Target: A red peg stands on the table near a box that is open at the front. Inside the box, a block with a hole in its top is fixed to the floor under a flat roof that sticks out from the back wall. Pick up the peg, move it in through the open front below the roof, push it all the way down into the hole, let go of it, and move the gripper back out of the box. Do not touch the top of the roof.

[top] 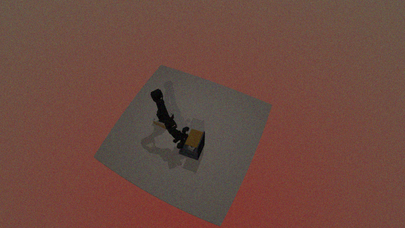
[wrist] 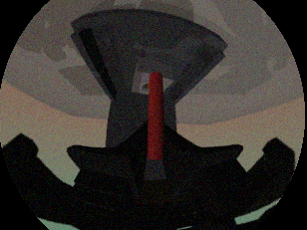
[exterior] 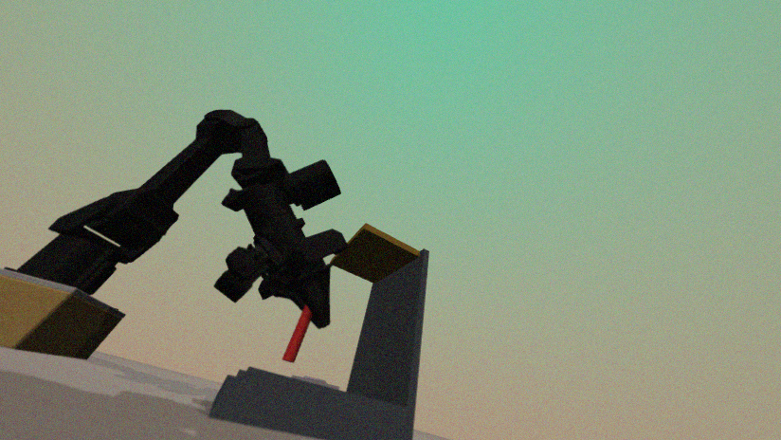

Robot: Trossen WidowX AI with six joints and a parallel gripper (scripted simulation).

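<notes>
Now: gripper tip 90 mm short of the back wall, 10 mm to the left of it and 20 mm below it. Round my gripper tip: red peg: 30 mm behind, 10 mm below; then yellow roof: 30 mm ahead, 10 mm to the right, 120 mm above.
</notes>
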